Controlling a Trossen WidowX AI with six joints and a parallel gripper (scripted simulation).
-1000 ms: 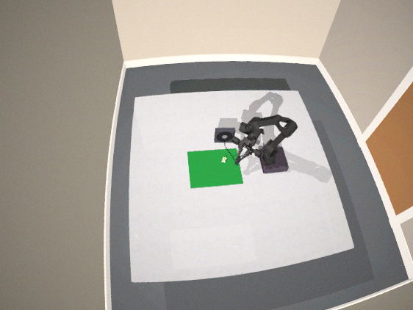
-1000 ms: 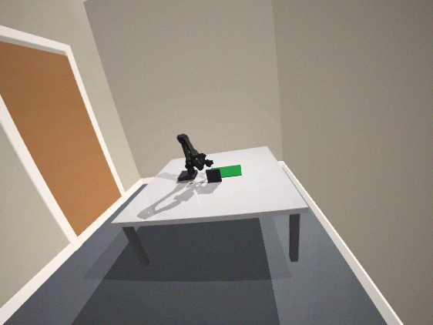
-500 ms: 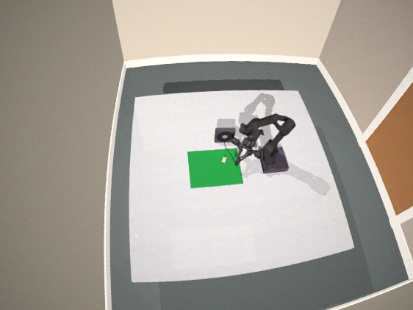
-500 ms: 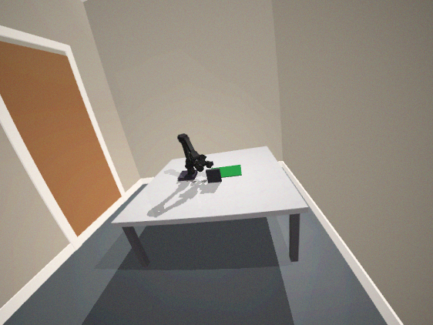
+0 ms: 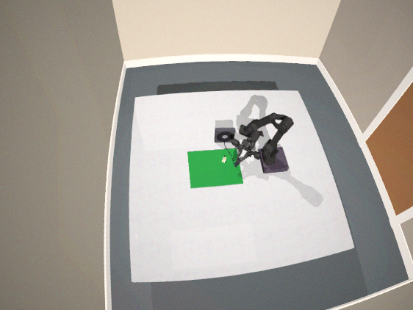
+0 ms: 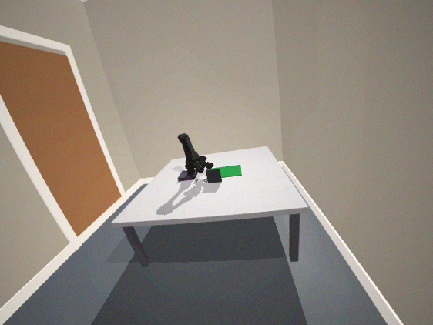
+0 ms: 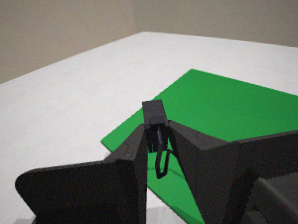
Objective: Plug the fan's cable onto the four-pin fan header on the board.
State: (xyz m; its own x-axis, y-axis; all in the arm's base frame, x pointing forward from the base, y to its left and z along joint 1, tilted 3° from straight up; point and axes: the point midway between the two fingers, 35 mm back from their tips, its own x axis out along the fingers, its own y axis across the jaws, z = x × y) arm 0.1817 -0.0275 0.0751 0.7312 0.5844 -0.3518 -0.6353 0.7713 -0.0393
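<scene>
My gripper tip is now 50 mm short of the fan header, 70 mm to the left of it and 90 mm above it. From my gripper tip the other things lie so: green board (120 mm ahead, 40 mm to the right, 100 mm below); square fan (10 mm ahead, 210 mm to the right, 30 mm below); dark fan plug (10 mm below).
</scene>
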